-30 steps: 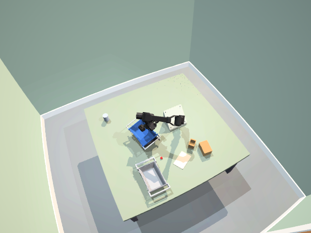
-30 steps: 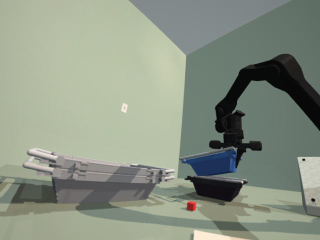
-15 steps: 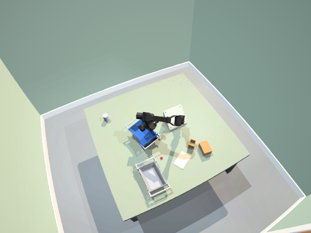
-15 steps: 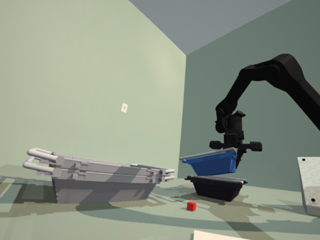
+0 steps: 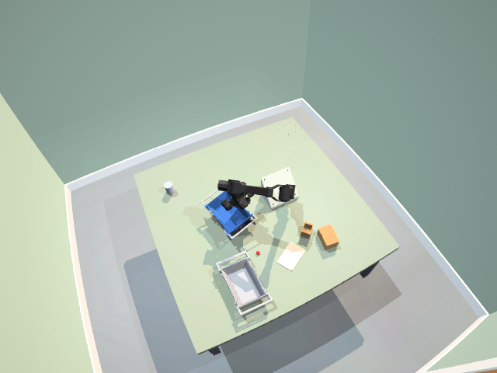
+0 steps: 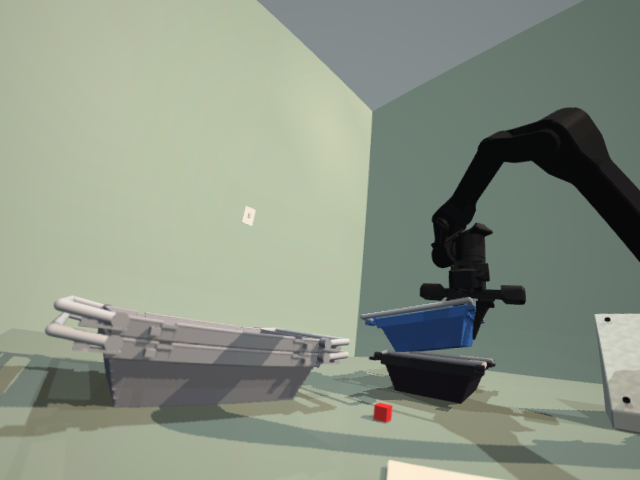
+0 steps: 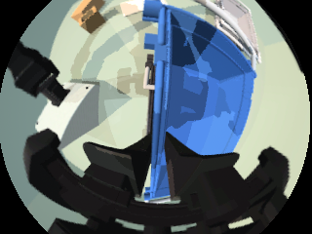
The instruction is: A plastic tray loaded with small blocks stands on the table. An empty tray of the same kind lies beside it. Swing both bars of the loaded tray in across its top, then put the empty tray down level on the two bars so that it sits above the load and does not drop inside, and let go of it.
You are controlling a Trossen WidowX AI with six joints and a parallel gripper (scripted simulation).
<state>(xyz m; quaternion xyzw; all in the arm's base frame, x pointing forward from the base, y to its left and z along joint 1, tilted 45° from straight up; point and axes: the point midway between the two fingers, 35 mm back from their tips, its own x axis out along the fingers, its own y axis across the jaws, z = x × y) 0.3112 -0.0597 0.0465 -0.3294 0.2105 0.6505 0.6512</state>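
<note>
Right now the blue tray is 7 cm ahead of my gripper tip, 2 cm above it and 1 cm to the left of it. The rest, counted from my gripper tip: sheet 38 cm to the left, 14 cm behind, 10 cm below.
</note>
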